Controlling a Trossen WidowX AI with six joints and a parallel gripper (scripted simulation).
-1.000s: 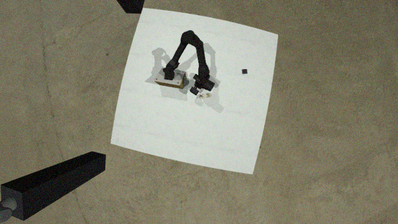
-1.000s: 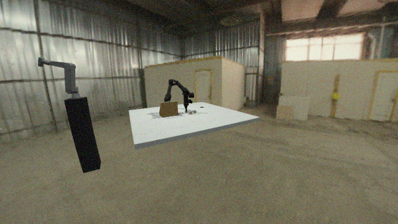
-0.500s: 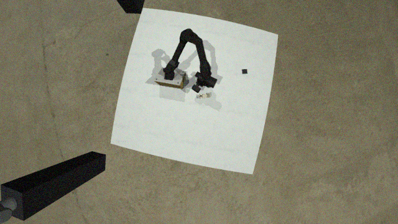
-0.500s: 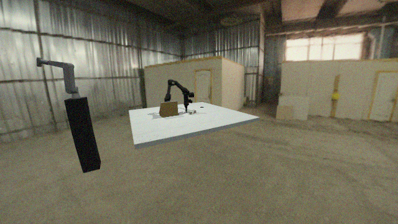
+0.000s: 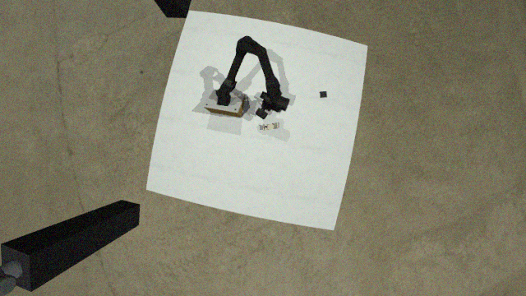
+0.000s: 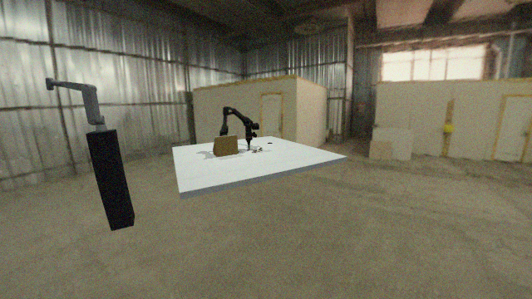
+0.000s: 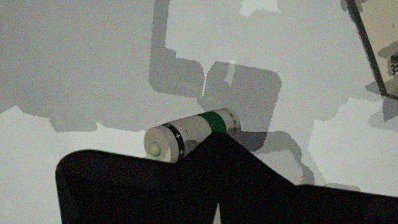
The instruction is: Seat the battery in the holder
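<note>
The battery is 10 mm to the left of my gripper tip and 10 mm below it. The rest, counted from my gripper tip: small dark square (340 mm ahead, 140 mm to the left, 40 mm below).
</note>
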